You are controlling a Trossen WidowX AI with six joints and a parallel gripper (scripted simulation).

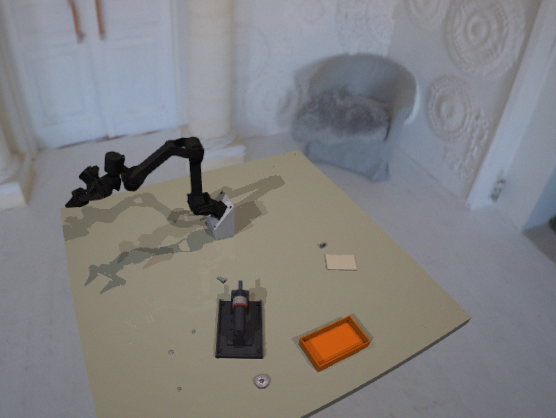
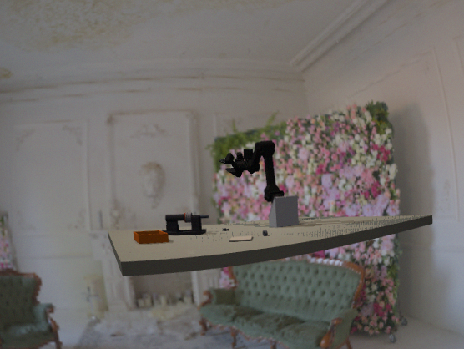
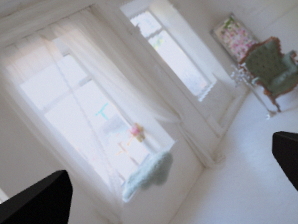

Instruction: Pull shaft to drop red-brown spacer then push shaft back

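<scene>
Right now my gripper tip is 400 mm short of the spacer, 390 mm to the right of it and 300 mm above it. Also, from my gripper tip: black block (440 mm ahead, 360 mm to the left, 330 mm below); then small dark part (260 mm ahead, 860 mm to the left, 360 mm below); then orange tray (650 mm ahead, 590 mm to the left, 370 mm below).
</scene>
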